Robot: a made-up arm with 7 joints. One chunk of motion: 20 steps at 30 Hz.
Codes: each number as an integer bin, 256 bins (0 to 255) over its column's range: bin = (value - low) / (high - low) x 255, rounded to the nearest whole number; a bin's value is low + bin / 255 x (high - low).
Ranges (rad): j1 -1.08..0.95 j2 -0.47..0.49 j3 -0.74..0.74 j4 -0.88..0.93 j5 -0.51..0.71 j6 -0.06..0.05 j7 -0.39..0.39
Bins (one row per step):
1: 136 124 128 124 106 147 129
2: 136 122 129 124 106 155 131
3: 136 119 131 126 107 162 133
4: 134 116 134 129 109 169 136
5: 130 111 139 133 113 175 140
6: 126 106 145 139 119 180 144
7: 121 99 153 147 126 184 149
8: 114 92 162 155 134 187 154
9: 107 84 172 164 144 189 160
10: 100 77 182 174 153 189 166
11: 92 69 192 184 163 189 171
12: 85 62 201 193 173 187 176
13: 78 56 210 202 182 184 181
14: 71 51 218 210 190 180 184
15: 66 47 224 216 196 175 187
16: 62 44 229 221 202 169 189
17: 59 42 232 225 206 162 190
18: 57 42 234 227 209 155 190
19: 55 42 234 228 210 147 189
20: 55 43 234 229 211 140 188
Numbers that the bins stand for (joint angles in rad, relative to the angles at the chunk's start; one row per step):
1: 0.0027 -0.0032 0.0029 0.0002 -0.0029 0.0034 0.0046
2: 0.0027 -0.0107 0.0087 0.0002 -0.0029 0.0069 0.0107
3: 0.0027 -0.0220 0.0203 0.0144 0.0019 0.0099 0.0168
4: -0.0133 -0.0333 0.0377 0.0356 0.0115 0.0129 0.0260
5: -0.0451 -0.0521 0.0667 0.0640 0.0306 0.0155 0.0382
6: -0.0769 -0.0709 0.1016 0.1066 0.0593 0.0176 0.0505
7: -0.1167 -0.0973 0.1480 0.1634 0.0928 0.0194 0.0658
8: -0.1725 -0.1236 0.2002 0.2202 0.1311 0.0207 0.0811
9: -0.2282 -0.1538 0.2583 0.2841 0.1789 0.0215 0.0994
10: -0.2839 -0.1801 0.3163 0.3551 0.2220 0.0215 0.1178
11: -0.3476 -0.2102 0.3744 0.4260 0.2698 0.0215 0.1331
12: -0.4033 -0.2366 0.4266 0.4899 0.3177 0.0207 0.1484
13: -0.4591 -0.2592 0.4788 0.5538 0.3607 0.0194 0.1636
14: -0.5148 -0.2780 0.5253 0.6106 0.3990 0.0176 0.1728
15: -0.5546 -0.2931 0.5601 0.6532 0.4277 0.0155 0.1820
16: -0.5864 -0.3044 0.5891 0.6887 0.4564 0.0129 0.1881
17: -0.6103 -0.3119 0.6065 0.7171 0.4756 0.0099 0.1912
18: -0.6262 -0.3119 0.6181 0.7313 0.4899 0.0069 0.1912
19: -0.6422 -0.3119 0.6181 0.7384 0.4947 0.0034 0.1881
20: -0.6422 -0.3081 0.6181 0.7455 0.4995 0.0004 0.1851

